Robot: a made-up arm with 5 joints. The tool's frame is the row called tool.
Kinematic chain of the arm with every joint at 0, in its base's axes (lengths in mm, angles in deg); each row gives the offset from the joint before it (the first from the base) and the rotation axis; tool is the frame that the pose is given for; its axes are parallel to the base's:
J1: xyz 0 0 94 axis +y
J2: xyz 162 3 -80 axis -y
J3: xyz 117 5 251 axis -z
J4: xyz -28 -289 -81 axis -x
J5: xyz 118 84 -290 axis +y
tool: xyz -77 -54 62
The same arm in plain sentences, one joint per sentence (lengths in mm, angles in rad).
The arm has five revolute joints in a row. What follows holds with every joint at zero, and every direction is one of the base frame's. Joint 1 lies 94 mm along +z from the base frame's origin and turns about +y. Joint 2 lies 162 mm along +x and 3 mm along +y and 80 mm along -z from joint 1 and turns about -y. Joint 3 lies 117 mm along +x and 5 mm along +y and 251 mm along +z from joint 2 and turns about -z. Joint 4 lies 28 mm along -x and 289 mm along -y and 81 mm along -z from joint 3 and turns about -x. Joint 5 lies 118 mm along +x and 84 mm along +y and 290 mm along -z from joint 4 and turns about +y. The tool frame, which is the frame that the pose is given for, lies 77 mm along -x and 54 mm along -y and 62 mm along +z from joint 5; its axes are parallel to the base frame's.
